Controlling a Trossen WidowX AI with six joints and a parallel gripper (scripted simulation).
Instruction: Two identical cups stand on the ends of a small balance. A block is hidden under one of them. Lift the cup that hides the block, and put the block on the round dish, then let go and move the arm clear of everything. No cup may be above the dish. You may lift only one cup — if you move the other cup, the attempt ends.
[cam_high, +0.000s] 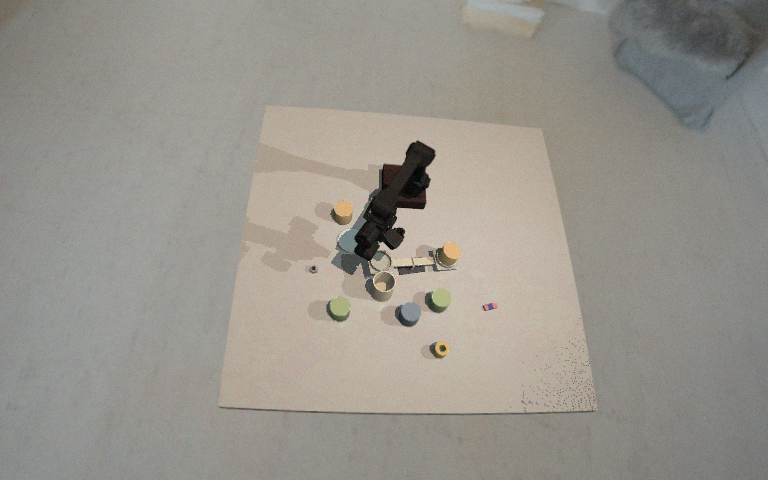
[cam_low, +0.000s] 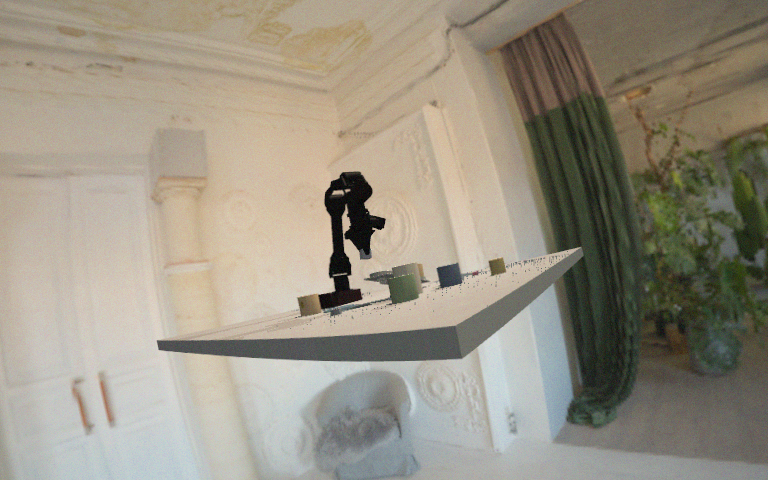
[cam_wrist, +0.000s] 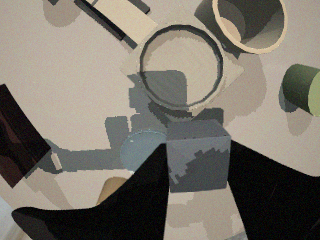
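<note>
Now: the pale round dish 15 cm below my gripper tip, 9 cm behind it and 8 cm to the right of it. From my gripper tip the other things lie so: blue-grey cylinder (18 cm ahead, 15 cm to the left, 11 cm below); then beige cup (11 cm below, 10 cm ahead, 6 cm to the left); then dark nut (20 cm to the right, 14 cm below, 6 cm ahead).
</note>
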